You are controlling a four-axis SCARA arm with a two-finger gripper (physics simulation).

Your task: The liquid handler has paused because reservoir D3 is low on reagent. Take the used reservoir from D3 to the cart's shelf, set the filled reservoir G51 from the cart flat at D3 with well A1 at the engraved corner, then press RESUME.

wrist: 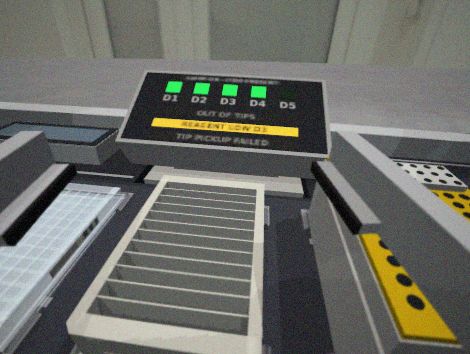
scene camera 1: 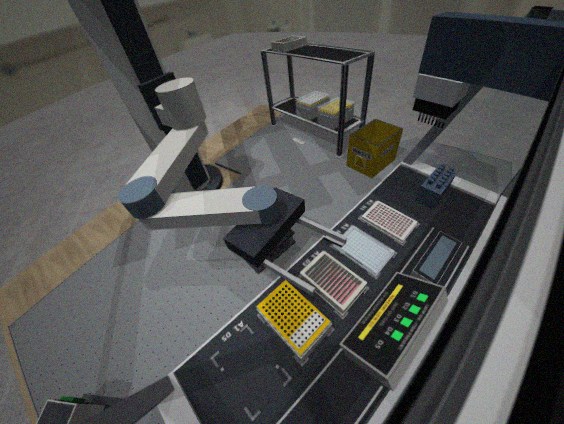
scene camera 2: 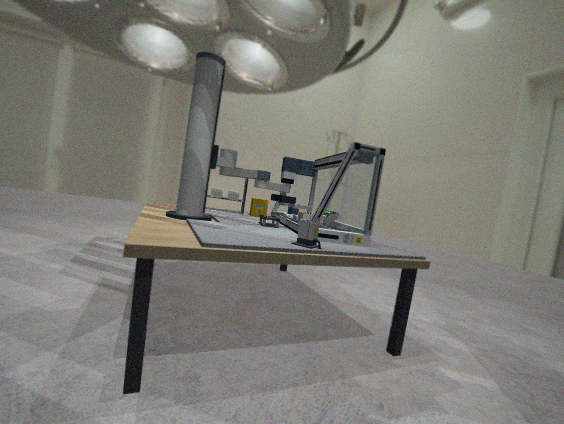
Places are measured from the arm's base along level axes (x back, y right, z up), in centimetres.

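Pixels of known places: gripper, fingertip midpoint: [wrist: 197, 150] [scene camera 1: 330, 265] [scene camera 2: 305, 207]; arm's base, link origin: [scene camera 1: 193, 186] [scene camera 2: 189, 217].
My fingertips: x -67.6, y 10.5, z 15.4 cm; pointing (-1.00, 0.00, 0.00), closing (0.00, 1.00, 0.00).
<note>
Ahead of a thing's pixels: the offset from my fingertips to its top centre. "spot": to the spot under its first point.
The used reservoir {dz -5.9, dx -0.6, dy -0.4 cm} [scene camera 1: 334, 281] [wrist: 257, 280], a cream frame with narrow troughs, sits flat at D3. In scene camera 1 its troughs show reddish liquid. My gripper [scene camera 1: 329, 265] [wrist: 197, 150] is open and empty. Its fingers reach over the deck above the reservoir's near side, one on each side, apart from it. A pale open-topped box {dz +24.0, dx +55.8, dy -69.4 cm} [scene camera 1: 288, 44] stands on the top of the cart {spot: dz -4.9, dx +22.8, dy -54.9 cm} [scene camera 1: 343, 135]; its label is too small to read. The status panel {spot: dz -1.6, dx -15.0, dy +3.9 cm} [scene camera 1: 395, 325] [wrist: 225, 115] lights REAGENT LOW D3 in yellow, with D1 to D4 green. I cannot make out a RESUME button.
A white plate {dz -7.6, dx -3.0, dy -12.6 cm} [scene camera 1: 367, 250] [wrist: 30, 260] is at D2, beside the reservoir. A yellow tip rack {dz -2.5, dx +1.8, dy +11.8 cm} [scene camera 1: 287, 312] [wrist: 410, 290] is on its other side. A red-welled plate {dz -7.6, dx -5.3, dy -24.8 cm} [scene camera 1: 390, 220] is at D1. A yellow waste bin {dz -0.6, dx +10.7, dy -55.7 cm} [scene camera 1: 375, 147] stands near the cart. The pipetting head {dz +23.8, dx -5.7, dy -45.0 cm} [scene camera 1: 440, 95] hangs at the far end.
</note>
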